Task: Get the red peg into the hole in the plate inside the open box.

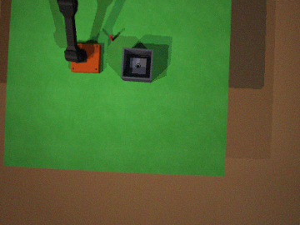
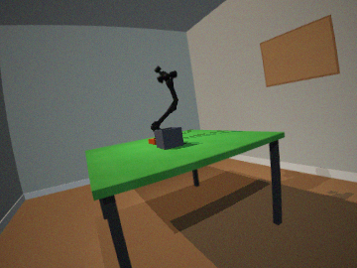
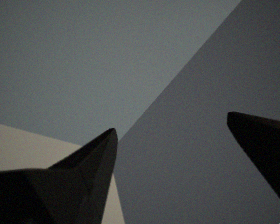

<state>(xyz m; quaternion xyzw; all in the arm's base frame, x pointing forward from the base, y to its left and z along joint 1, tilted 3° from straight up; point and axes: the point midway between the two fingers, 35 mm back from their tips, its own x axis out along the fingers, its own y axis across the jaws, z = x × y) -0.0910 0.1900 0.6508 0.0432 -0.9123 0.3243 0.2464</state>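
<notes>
The red peg is 340 mm ahead of my gripper tip, 110 mm to the right of it and 660 mm below it. Also, from my gripper tip: grey plate 470 mm ahead, 290 mm to the right, 650 mm below.
</notes>
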